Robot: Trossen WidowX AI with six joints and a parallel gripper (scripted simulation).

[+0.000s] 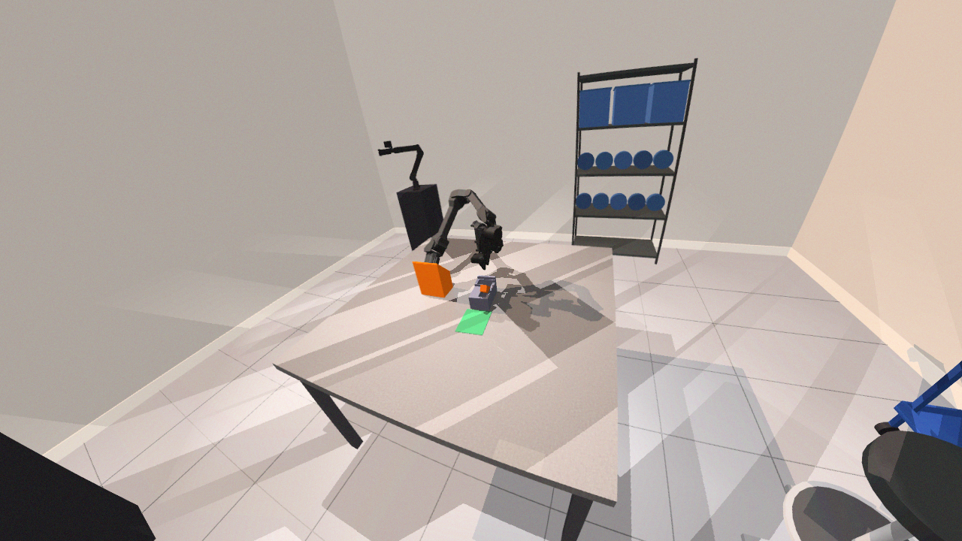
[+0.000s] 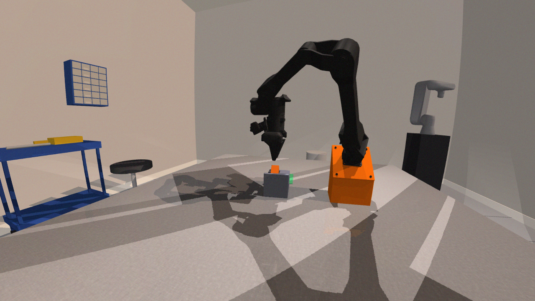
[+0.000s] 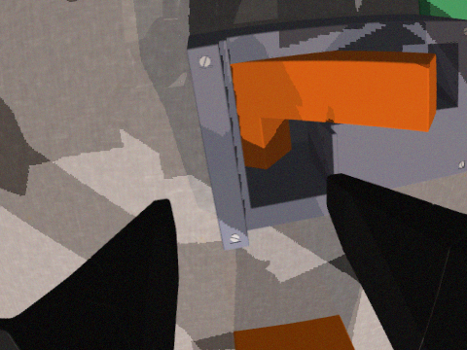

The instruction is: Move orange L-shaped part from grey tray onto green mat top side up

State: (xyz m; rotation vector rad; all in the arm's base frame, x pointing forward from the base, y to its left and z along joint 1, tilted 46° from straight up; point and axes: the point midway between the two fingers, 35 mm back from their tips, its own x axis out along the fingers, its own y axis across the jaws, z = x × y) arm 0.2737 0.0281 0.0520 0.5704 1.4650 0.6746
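Now: the orange L-shaped part 40 mm to the right of my gripper tip and 100 mm below it. From my gripper tip the other things lie so: green mat (20 mm ahead, 220 mm to the right, 160 mm below).
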